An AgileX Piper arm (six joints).
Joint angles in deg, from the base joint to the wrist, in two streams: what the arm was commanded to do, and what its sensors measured. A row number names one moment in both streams.
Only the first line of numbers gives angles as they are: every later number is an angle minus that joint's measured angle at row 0.
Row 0, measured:
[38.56 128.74 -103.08 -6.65 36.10 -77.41]
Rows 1 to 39, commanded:
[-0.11 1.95 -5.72 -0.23 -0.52 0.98]
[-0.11 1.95 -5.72 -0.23 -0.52 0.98]
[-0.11 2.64 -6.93 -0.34 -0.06 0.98]
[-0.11 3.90 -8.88 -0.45 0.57 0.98]
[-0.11 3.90 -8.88 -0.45 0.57 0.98]
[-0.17 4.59 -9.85 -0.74 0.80 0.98]
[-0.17 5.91 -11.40 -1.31 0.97 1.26]
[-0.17 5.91 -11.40 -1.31 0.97 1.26]
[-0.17 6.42 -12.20 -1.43 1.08 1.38]
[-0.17 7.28 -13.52 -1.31 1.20 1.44]
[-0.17 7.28 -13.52 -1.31 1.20 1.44]
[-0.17 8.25 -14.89 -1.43 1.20 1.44]
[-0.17 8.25 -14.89 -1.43 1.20 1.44]
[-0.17 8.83 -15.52 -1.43 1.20 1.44]
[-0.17 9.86 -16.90 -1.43 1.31 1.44]
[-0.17 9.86 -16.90 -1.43 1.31 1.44]
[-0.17 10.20 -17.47 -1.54 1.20 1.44]
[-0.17 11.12 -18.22 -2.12 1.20 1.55]
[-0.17 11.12 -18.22 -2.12 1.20 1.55]
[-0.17 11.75 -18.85 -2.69 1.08 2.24]
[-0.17 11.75 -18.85 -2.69 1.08 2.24]
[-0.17 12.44 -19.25 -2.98 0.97 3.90]
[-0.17 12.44 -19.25 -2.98 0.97 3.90]
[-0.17 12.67 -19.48 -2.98 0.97 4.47]
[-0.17 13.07 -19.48 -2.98 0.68 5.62]
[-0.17 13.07 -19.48 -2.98 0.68 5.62]
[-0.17 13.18 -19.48 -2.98 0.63 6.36]
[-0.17 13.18 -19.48 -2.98 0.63 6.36]
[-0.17 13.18 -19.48 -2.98 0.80 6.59]
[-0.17 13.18 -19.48 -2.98 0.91 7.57]
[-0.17 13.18 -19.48 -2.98 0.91 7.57]
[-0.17 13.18 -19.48 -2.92 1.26 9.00]
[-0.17 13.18 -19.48 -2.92 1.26 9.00]
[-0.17 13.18 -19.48 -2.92 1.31 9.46]
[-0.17 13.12 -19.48 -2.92 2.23 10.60]
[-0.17 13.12 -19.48 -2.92 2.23 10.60]
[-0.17 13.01 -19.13 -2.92 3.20 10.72]
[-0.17 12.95 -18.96 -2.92 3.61 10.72]
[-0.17 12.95 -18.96 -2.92 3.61 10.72]
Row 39, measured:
[0.00 13.24 -19.19 -2.98 1.72 9.86]
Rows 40 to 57, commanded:
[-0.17 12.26 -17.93 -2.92 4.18 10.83]
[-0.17 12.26 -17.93 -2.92 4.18 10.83]
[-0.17 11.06 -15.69 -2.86 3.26 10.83]
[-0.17 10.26 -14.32 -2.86 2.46 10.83]
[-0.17 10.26 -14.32 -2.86 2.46 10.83]
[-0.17 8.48 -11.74 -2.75 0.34 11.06]
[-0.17 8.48 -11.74 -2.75 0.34 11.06]
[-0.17 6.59 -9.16 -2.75 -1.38 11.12]
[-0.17 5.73 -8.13 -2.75 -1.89 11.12]
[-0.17 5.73 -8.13 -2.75 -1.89 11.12]
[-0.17 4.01 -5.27 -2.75 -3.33 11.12]
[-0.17 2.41 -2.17 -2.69 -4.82 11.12]
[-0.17 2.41 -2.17 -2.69 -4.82 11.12]
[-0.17 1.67 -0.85 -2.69 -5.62 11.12]
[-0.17 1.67 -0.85 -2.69 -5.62 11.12]
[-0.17 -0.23 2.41 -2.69 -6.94 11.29]
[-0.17 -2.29 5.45 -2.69 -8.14 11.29]
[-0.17 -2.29 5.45 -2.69 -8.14 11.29]
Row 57, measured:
[0.00 0.69 1.90 -2.92 -6.42 10.49]
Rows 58 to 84, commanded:
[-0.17 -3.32 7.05 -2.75 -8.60 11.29]
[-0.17 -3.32 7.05 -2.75 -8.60 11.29]
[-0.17 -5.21 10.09 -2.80 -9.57 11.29]
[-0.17 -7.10 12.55 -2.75 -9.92 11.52]
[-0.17 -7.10 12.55 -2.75 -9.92 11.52]
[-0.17 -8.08 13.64 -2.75 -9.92 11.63]
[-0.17 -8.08 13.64 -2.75 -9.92 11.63]
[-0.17 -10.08 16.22 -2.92 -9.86 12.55]
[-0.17 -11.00 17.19 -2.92 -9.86 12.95]
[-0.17 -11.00 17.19 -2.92 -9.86 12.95]
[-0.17 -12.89 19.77 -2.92 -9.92 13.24]
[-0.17 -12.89 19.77 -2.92 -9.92 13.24]
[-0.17 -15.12 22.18 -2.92 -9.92 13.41]
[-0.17 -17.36 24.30 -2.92 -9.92 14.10]
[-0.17 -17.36 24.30 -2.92 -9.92 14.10]
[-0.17 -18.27 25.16 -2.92 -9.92 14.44]
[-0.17 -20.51 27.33 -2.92 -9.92 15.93]
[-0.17 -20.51 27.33 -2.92 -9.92 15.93]
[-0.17 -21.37 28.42 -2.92 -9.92 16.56]
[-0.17 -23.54 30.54 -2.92 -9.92 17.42]
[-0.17 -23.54 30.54 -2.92 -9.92 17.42]
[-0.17 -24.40 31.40 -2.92 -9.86 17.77]
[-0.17 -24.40 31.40 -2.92 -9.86 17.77]
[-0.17 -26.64 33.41 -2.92 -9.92 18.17]
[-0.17 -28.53 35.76 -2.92 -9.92 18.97]
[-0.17 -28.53 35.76 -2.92 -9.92 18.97]
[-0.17 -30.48 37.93 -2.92 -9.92 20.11]
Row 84, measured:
[0.00 -27.73 35.01 -2.92 -9.74 18.17]
